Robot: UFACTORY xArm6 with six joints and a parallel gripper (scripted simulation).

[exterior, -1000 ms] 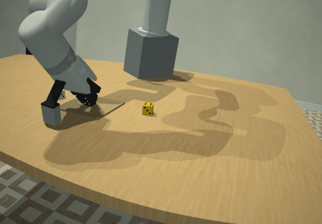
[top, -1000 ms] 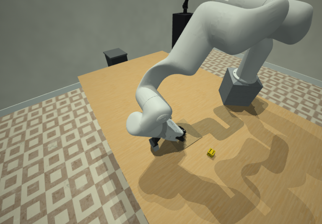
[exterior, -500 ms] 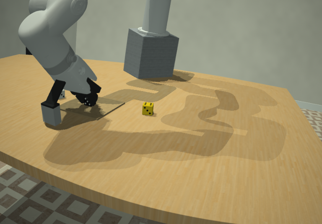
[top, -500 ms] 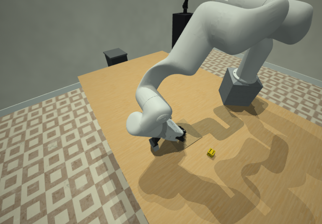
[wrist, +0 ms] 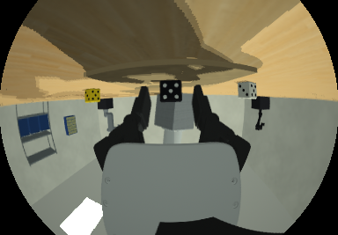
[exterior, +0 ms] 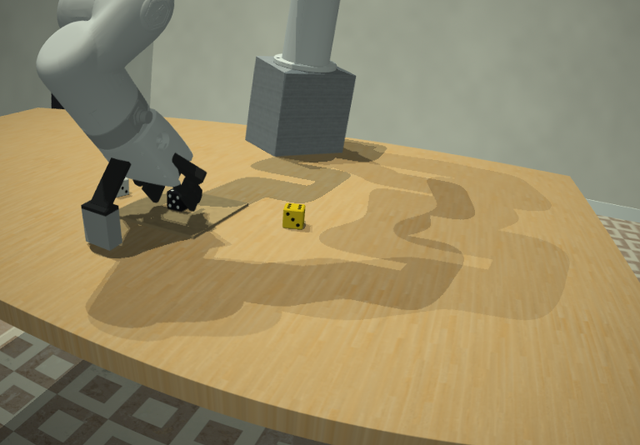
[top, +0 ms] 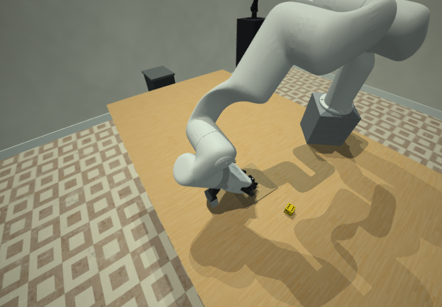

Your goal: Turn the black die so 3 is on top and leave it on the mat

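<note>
Right now the black die is 20 mm below my hand and 10 mm behind it. From my hand the other things lie so: yellow die: 160 mm to the left, 40 mm behind, 20 mm below; tan mat: 30 mm below, 10 mm behind; white die: 120 mm to the right, 30 mm behind, 20 mm below.
</note>
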